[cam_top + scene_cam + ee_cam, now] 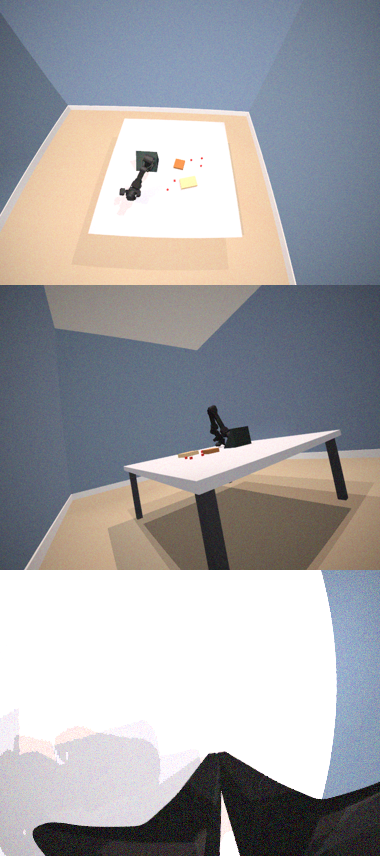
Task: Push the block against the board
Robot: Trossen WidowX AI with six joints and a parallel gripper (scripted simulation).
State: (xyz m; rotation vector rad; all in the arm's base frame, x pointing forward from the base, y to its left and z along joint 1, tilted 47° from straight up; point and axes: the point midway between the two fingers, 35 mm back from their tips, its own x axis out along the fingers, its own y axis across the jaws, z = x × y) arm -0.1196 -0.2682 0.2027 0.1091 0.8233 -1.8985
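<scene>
Right now my gripper tip is 55 cm short of the board, 21 cm to the right of it and 1 cm below it. Round my gripper tip: orange square block: 43 cm ahead, 39 cm to the left, 1 cm above.
</scene>
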